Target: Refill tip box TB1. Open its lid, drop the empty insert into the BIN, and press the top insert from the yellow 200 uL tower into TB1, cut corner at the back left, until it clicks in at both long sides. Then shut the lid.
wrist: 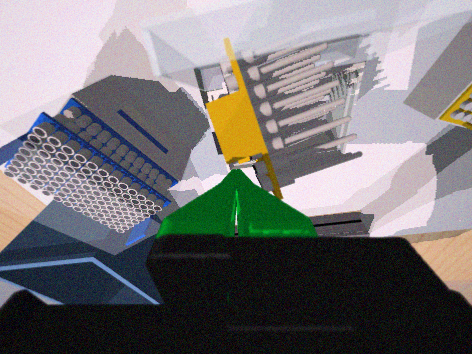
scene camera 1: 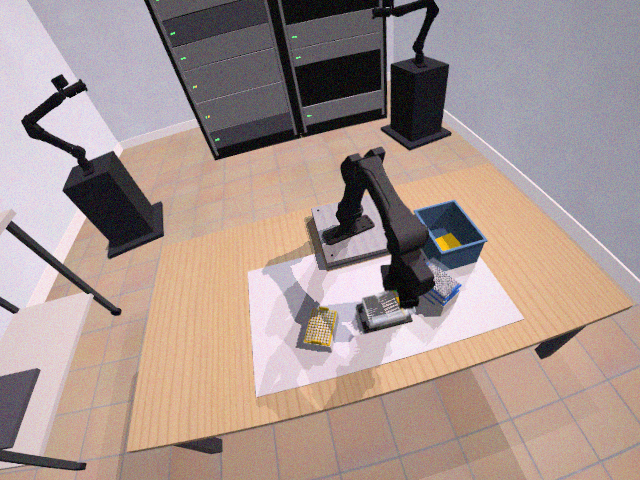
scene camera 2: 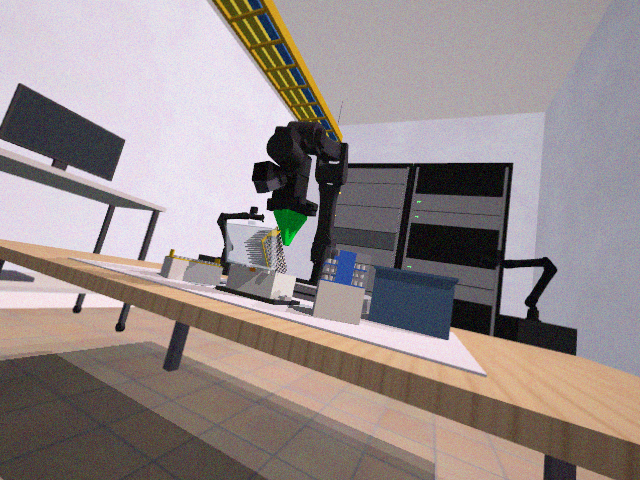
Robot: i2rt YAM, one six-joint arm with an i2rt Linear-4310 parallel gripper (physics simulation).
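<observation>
Tip box TB1 (scene camera 1: 363, 327) (scene camera 2: 248, 281) stands mid-mat. Its clear lid (scene camera 2: 240, 243) (wrist: 175, 50) is open and upright. A yellow insert with tips (scene camera 1: 381, 306) (scene camera 2: 265, 252) (wrist: 235, 127) stands steeply tilted on its edge in the box, its tips pointing sideways towards the lid. My gripper (scene camera 2: 287, 243) (wrist: 236, 177) is shut and empty, its green fingertips close beside the insert's upper edge; I cannot tell if they touch. The yellow tower (scene camera 1: 320, 328) (scene camera 2: 190, 269) (wrist: 462, 111) stands left of TB1. The BIN (scene camera 1: 465, 256) (scene camera 2: 410, 304) (wrist: 120, 280) holds a yellow piece (scene camera 1: 447, 241).
A blue tip tower (scene camera 1: 444, 284) (scene camera 2: 338, 302) (wrist: 82, 175) stands between TB1 and the BIN. The arm's base plate (scene camera 1: 356, 253) is behind the white mat (scene camera 1: 279, 361). The wooden table's front edge (scene camera 1: 330, 408) runs before the mat.
</observation>
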